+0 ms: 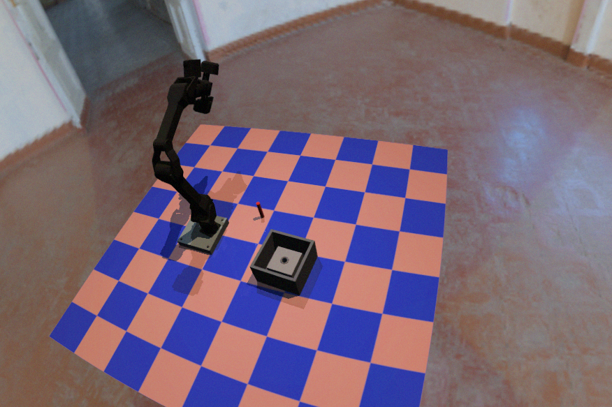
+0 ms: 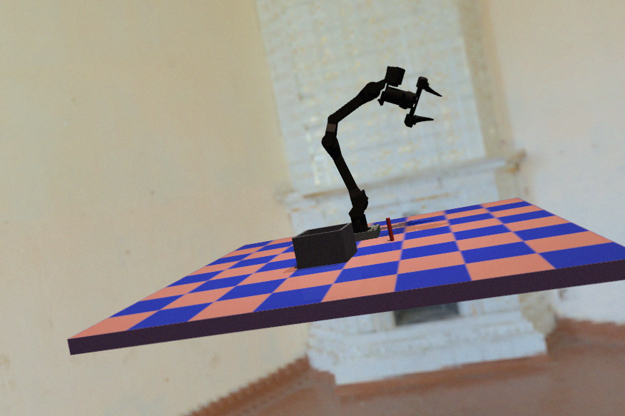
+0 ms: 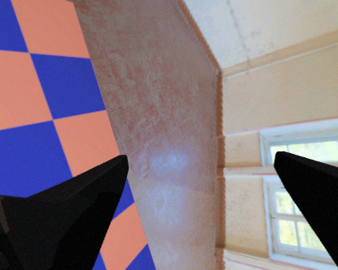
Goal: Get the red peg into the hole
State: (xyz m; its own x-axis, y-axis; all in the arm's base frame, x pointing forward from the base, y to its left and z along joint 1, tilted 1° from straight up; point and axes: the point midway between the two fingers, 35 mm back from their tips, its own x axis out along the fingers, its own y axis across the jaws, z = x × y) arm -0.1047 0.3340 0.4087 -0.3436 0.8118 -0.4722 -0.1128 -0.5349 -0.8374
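Now: gripper tip 390 mm above the red peg, 250 mm short of it and 200 mm to the left of it. From my gripper tip the other things lie so: dark box 460 mm ahead, 400 mm below, 360 mm to the right; then grey plate 460 mm ahead, 380 mm below, 360 mm to the right.
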